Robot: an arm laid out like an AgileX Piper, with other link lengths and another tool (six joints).
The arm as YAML. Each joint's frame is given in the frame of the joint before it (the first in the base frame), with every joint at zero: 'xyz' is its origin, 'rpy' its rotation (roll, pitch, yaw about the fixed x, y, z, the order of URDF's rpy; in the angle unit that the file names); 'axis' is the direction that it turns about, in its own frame. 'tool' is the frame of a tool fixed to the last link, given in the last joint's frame.
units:
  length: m
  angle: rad
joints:
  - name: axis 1
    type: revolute
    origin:
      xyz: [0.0, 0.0, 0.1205]
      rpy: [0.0, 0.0, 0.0]
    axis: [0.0, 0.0, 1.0]
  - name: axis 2
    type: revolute
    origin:
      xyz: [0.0, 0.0, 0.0]
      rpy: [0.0, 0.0, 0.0]
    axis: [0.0, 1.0, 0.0]
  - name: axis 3
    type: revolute
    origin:
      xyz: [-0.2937, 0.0, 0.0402]
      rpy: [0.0, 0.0, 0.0]
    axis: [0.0, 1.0, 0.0]
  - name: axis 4
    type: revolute
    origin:
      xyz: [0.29, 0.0, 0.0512]
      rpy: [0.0, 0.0, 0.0]
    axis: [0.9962, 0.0, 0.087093]
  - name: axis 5
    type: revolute
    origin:
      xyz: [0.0, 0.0, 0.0]
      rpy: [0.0, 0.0, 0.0]
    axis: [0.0, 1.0, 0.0]
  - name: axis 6
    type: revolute
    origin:
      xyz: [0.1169, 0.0, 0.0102]
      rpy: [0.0, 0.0, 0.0]
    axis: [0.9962, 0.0, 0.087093]
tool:
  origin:
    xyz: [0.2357, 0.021, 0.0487]
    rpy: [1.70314, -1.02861, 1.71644]
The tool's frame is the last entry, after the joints.
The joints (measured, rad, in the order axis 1, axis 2, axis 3, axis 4, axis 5, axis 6), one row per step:
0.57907 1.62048 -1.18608 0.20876 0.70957 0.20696
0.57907 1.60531 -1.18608 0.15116 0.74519 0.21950
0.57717 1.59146 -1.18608 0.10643 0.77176 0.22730
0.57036 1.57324 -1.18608 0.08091 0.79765 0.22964
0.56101 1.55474 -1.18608 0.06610 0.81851 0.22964
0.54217 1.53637 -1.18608 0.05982 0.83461 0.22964
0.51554 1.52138 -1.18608 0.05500 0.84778 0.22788
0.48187 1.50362 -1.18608 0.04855 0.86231 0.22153
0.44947 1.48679 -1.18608 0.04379 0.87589 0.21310
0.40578 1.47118 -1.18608 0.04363 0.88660 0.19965
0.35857 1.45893 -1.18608 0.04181 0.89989 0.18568
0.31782 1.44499 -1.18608 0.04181 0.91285 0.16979
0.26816 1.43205 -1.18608 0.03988 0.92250 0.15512
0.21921 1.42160 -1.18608 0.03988 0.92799 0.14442
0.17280 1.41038 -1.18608 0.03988 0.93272 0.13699
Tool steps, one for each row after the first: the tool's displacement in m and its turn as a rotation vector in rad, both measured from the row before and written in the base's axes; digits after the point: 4 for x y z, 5 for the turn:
-0.0029 -0.0144 -0.0016 -0.05026 -0.00733 0.01434
-0.0007 -0.0125 0.0004 -0.03872 -0.00951 0.00877
-0.0007 -0.0109 0.0037 -0.02308 -0.00573 0.00119
0.0001 -0.0093 0.0052 -0.01284 -0.00542 -0.00364
0.0029 -0.0110 0.0062 -0.00371 -0.00499 -0.01618
0.0052 -0.0137 0.0050 -0.00359 -0.00432 -0.02312
0.0063 -0.0173 0.0060 -0.00623 -0.00738 -0.02577
0.0053 -0.0164 0.0057 -0.00590 -0.00695 -0.02327
0.0073 -0.0201 0.0056 -0.00353 -0.00750 -0.03130
0.0063 -0.0226 0.0034 -0.00782 -0.00254 -0.03396
0.0040 -0.0192 0.0043 -0.00641 -0.00386 -0.02618
0.0056 -0.0236 0.0043 -0.00726 -0.00613 -0.03600
0.0054 -0.0228 0.0039 -0.00359 -0.00636 -0.03931
0.0043 -0.0218 0.0045 -0.00214 -0.00729 -0.03970

